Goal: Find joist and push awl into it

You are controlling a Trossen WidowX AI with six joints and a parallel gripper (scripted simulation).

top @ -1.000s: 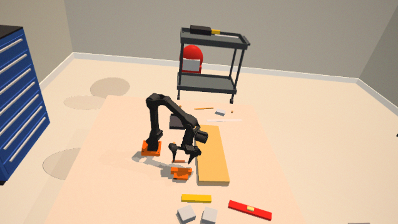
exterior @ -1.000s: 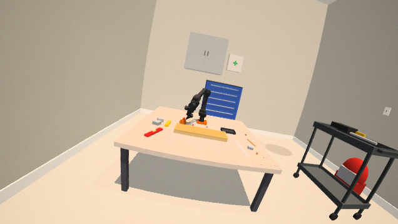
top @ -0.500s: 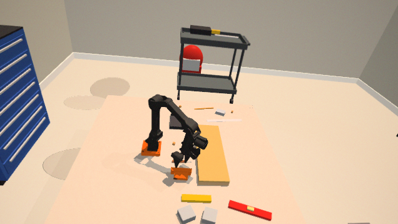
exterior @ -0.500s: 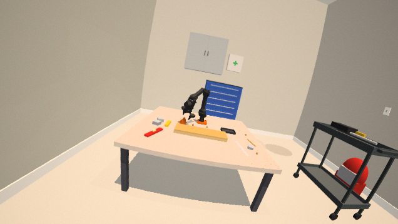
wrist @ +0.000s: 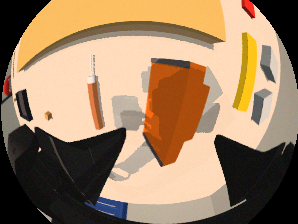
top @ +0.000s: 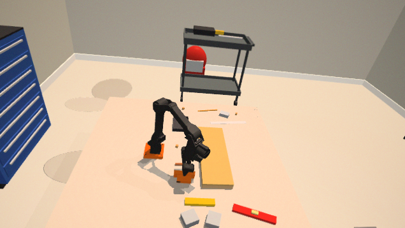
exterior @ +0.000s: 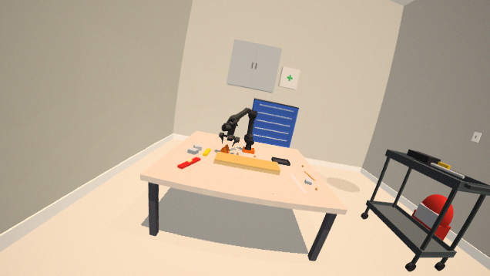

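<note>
Right now my gripper tip is 50 mm above the stud finder, 20 mm to the left of it and 10 mm past it. Round my gripper tip: red level 380 mm ahead, 210 mm to the right, 60 mm below; then yellow bar 150 mm to the right, 100 mm ahead, 70 mm below; then awl 110 mm to the left, 70 mm below, 20 mm ahead.
</note>
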